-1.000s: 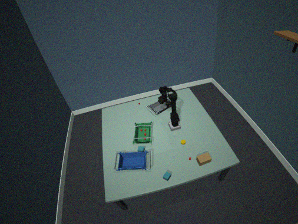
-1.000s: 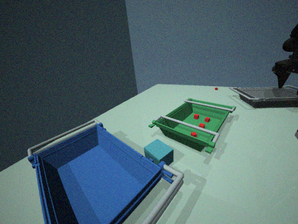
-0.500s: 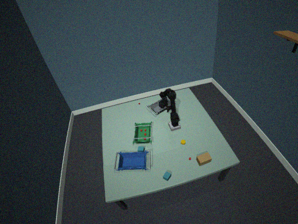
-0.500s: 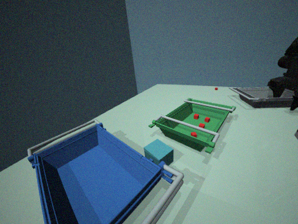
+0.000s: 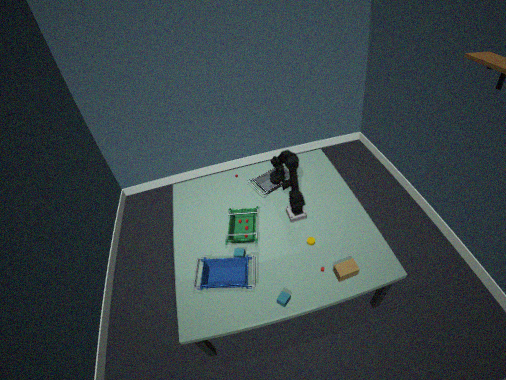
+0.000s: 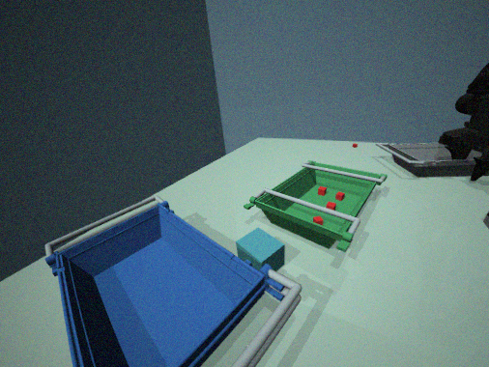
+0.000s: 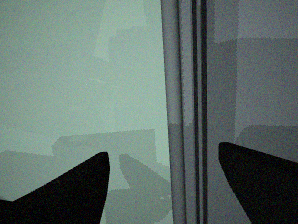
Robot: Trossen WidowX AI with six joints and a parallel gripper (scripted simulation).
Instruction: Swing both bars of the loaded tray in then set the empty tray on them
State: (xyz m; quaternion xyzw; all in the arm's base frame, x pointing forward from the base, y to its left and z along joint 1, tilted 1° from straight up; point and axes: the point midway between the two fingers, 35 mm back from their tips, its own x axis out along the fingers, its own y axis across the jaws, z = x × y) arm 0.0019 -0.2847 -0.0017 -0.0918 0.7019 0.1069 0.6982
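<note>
Now: gripper tip 80 mm to the left of the grey tray, 30 mm below it and 20 mm short of it. Round my gripper tip: brown box: 800 mm to the left, 70 mm behind, 20 mm above; yellow block: 520 mm to the left, 10 mm ahead.
</note>
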